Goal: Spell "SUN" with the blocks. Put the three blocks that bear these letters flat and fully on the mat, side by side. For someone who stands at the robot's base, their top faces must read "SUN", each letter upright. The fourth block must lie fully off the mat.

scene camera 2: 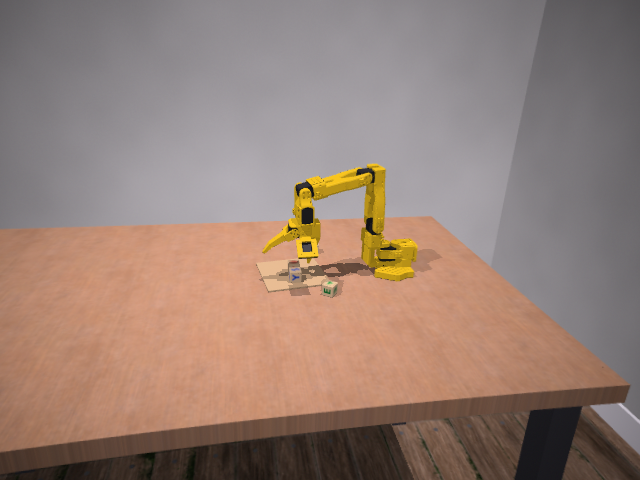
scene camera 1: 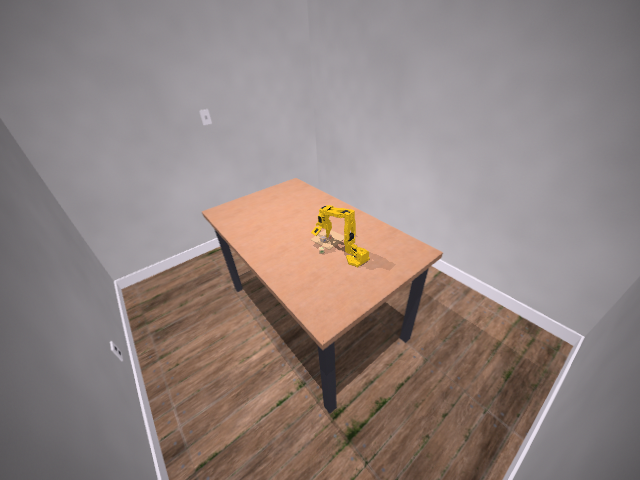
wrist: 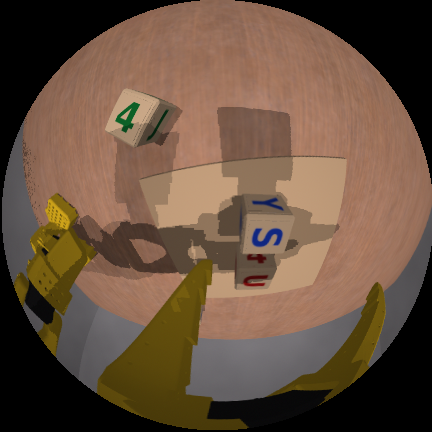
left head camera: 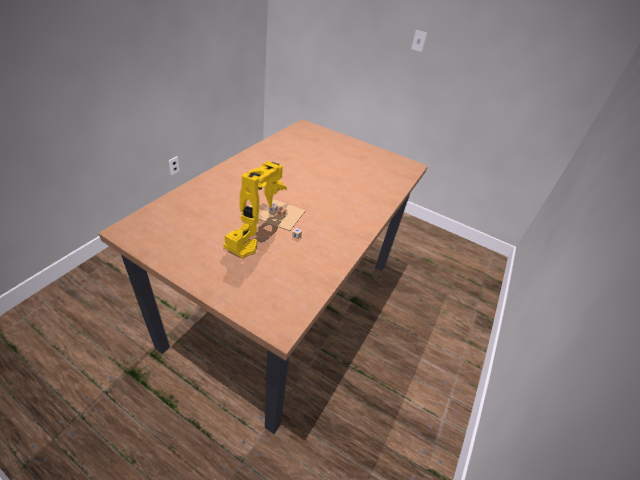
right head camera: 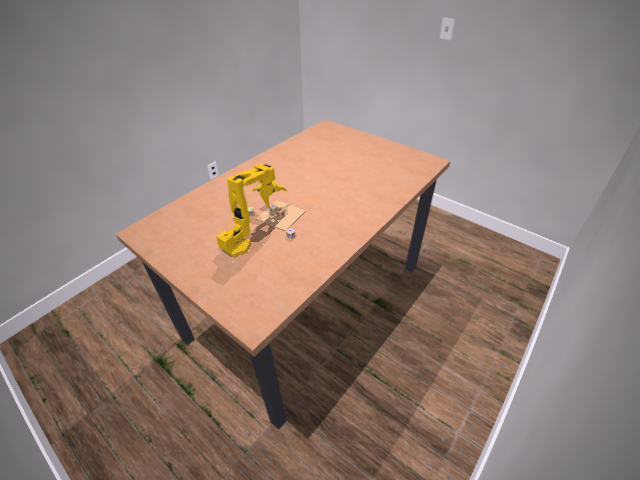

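Observation:
The tan mat [left head camera: 295, 218] [right head camera: 294, 217] [scene camera 2: 270, 282] [wrist: 320, 180] bears two blocks. The S block [left head camera: 273, 208] [scene camera 2: 295, 274] [wrist: 267, 237] has a blue S on top and a Y on one side. The U block [left head camera: 281, 212] [wrist: 255, 279] has a red U on top and a 4 on its side, close beside it. Both letters look sideways in the wrist view. A green-lettered block [right head camera: 251, 211] [scene camera 2: 329, 288] [wrist: 132, 117] with 4, J and E lies off the mat. A blue-lettered block [left head camera: 296, 234] [right head camera: 290, 234] lies off the mat's other side, its letter too small to read. My gripper [scene camera 2: 286, 256] [wrist: 292, 273] is open and empty above the mat.
The arm's yellow base [left head camera: 240, 242] [scene camera 2: 395, 260] stands on the wooden table [left head camera: 330, 155] [scene camera 2: 206, 361], near the mat. Arm shadows cross the mat and the table beside it. The green-lettered block stands near the mat's corner on the base side.

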